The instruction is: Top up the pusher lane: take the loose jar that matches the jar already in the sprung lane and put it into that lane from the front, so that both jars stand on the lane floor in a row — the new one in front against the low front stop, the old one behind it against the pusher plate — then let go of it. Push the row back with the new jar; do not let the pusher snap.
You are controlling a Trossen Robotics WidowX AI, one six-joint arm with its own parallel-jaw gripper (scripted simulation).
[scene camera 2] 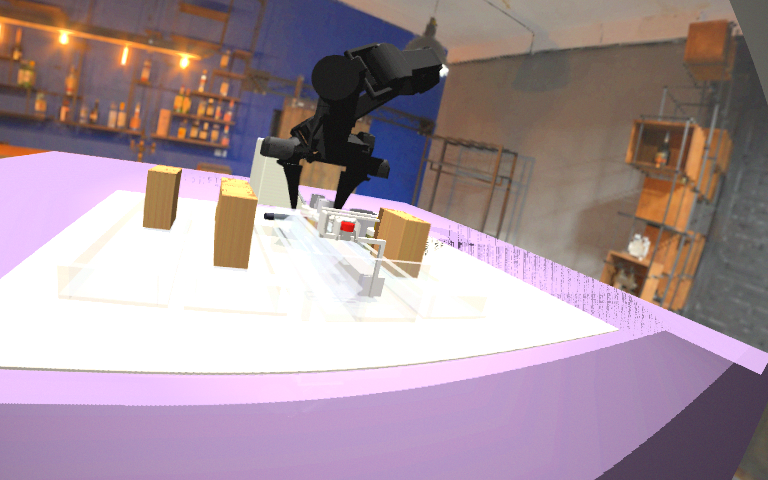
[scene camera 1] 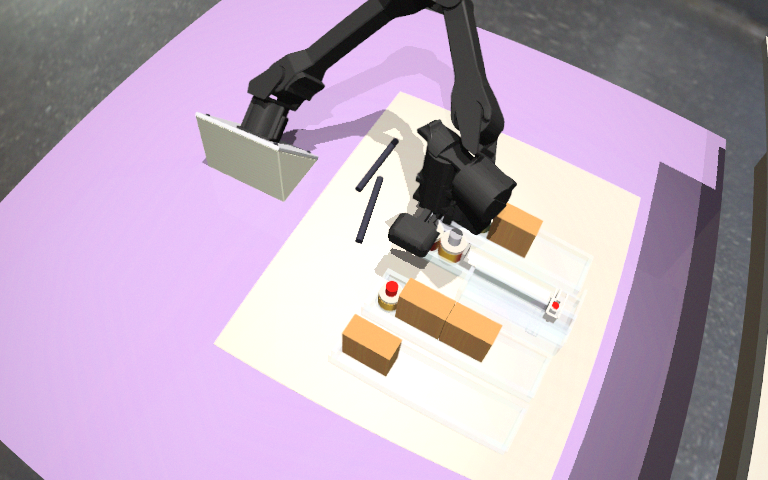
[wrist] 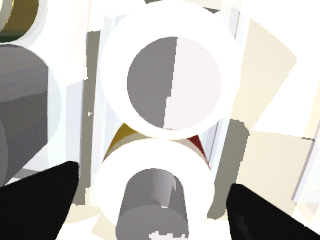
Note:
My gripper [scene camera 2: 314, 214] is open, holding nothing.
My gripper is seen too in scene camera 1 [scene camera 1: 428, 231] and in the wrist view [wrist: 154, 184].

